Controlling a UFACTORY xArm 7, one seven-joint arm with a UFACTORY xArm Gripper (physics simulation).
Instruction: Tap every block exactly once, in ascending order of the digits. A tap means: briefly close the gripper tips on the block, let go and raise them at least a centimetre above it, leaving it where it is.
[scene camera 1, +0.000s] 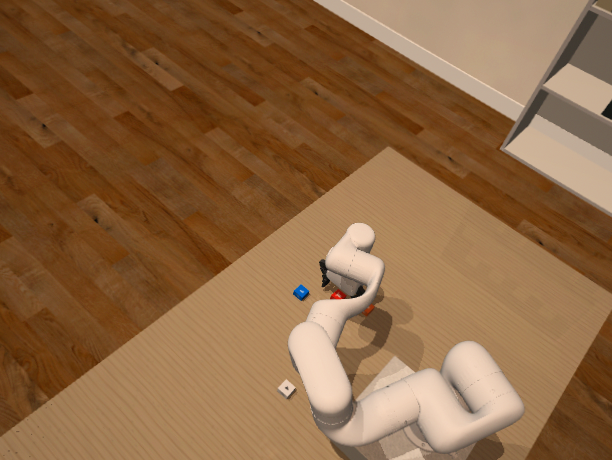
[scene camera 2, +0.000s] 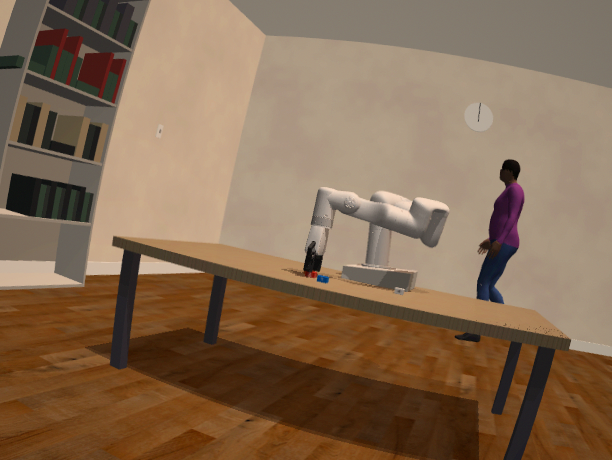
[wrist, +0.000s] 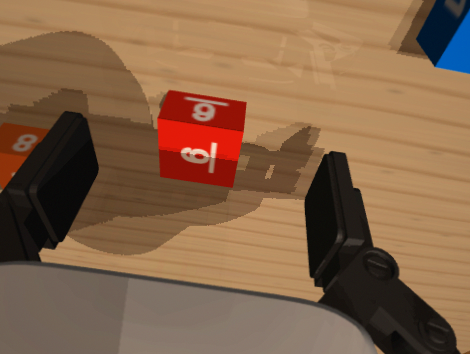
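Note:
The red block shows an underlined digit, 6 or 9; I cannot tell which. My gripper is open and empty, low above the red block, which shows between the fingers in the wrist view. The orange block shows an 8 and is partly hidden by the left finger in the wrist view. The blue block is cut off at the wrist view's top right; its digit is unclear. The white block bears a small, unreadable dark mark.
The blocks rest on the wooden table. My arm's base stands behind them in the second scene view. My forearm passes above the table between the white and red blocks in the first scene view. A person stands beyond the table.

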